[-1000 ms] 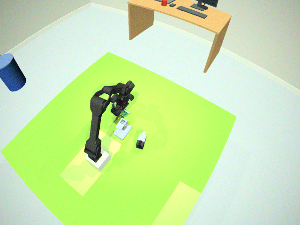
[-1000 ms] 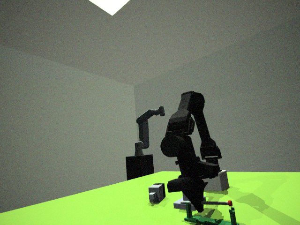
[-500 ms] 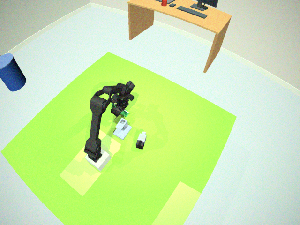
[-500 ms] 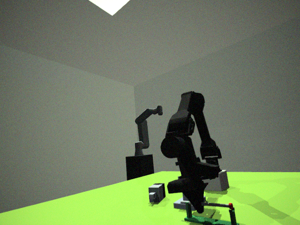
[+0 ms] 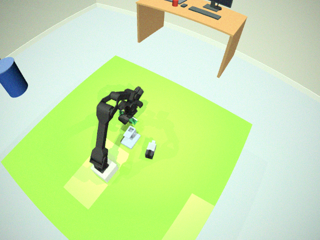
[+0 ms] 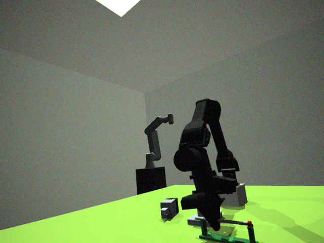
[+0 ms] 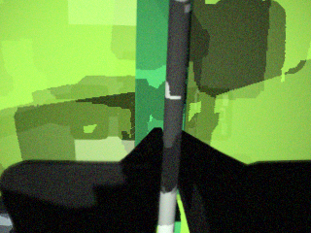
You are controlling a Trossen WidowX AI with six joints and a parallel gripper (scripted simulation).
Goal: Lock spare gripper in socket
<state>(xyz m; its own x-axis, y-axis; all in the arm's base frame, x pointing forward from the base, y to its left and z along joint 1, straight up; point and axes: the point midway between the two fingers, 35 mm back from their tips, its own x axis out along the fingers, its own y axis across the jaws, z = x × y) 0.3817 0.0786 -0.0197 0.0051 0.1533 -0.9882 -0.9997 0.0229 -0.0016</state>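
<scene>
The green rack lies 2 cm to the left of my gripper tip. Round my gripper tip: spare gripper 11 cm behind, 24 cm to the right, 1 cm above; mount 11 cm behind, 9 cm to the right, 3 cm above.
</scene>
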